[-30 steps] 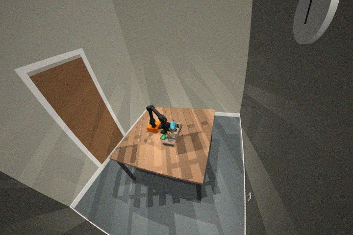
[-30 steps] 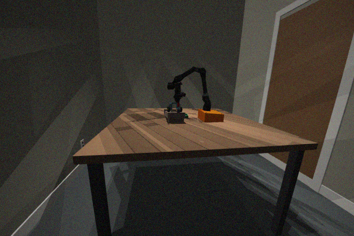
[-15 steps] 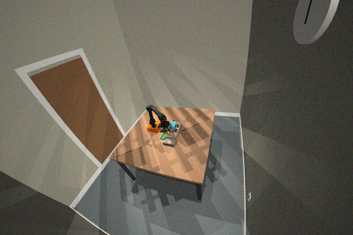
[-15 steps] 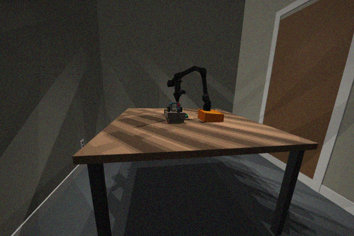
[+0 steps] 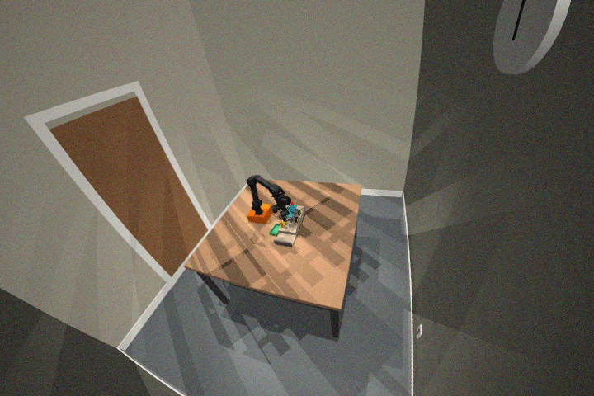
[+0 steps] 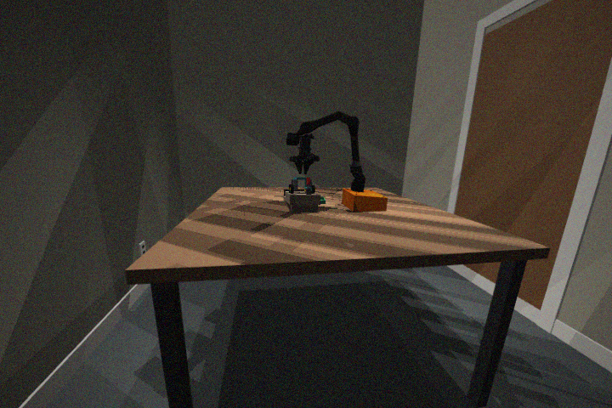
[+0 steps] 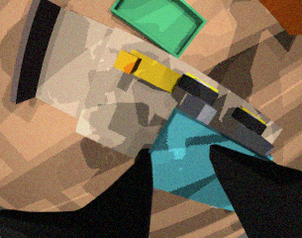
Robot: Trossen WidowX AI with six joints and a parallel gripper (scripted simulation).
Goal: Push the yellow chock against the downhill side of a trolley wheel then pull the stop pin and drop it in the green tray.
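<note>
My gripper tip is 4 cm past the red-headed stop pin, 15 cm to the right of it and 4 cm above it. Also, from my gripper tip: trolley (7 cm to the left, 6 cm below); ramp (6 cm to the left, 12 cm below); yellow chock (3 cm behind, 4 cm to the right, 9 cm below).
</note>
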